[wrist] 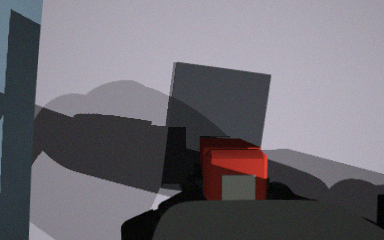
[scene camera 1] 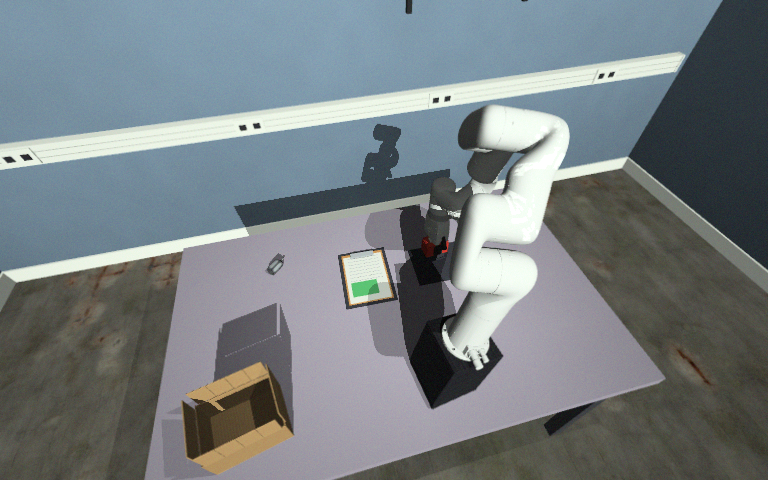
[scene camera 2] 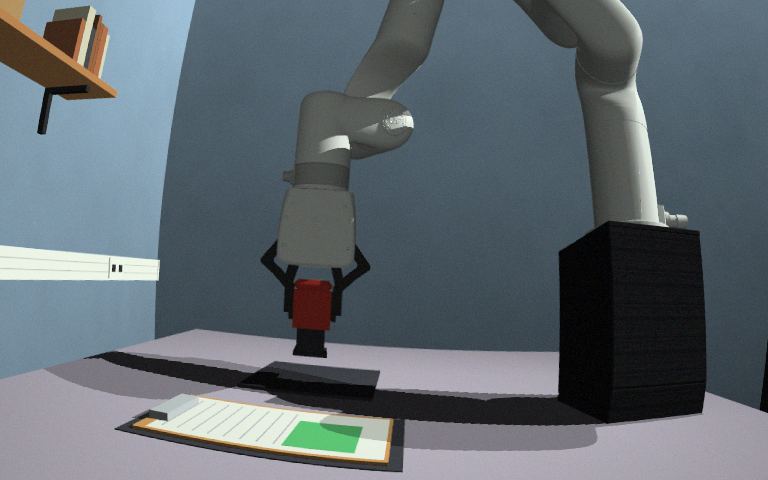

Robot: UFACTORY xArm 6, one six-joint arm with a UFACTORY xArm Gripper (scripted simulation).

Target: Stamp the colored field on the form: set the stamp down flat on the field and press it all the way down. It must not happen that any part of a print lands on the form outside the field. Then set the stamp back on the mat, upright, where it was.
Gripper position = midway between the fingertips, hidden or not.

In view: the gripper (wrist: 221, 176), a cardboard box (scene camera 1: 256, 405), a red stamp (wrist: 233, 169) and a dark mat (scene camera 2: 312, 380).
The dark mat also shows in the wrist view (wrist: 207, 101) and in scene camera 1 (scene camera 1: 436, 271). The wrist view does not show the cardboard box: it is out of frame. Scene camera 2 misses the cardboard box: it is out of frame.
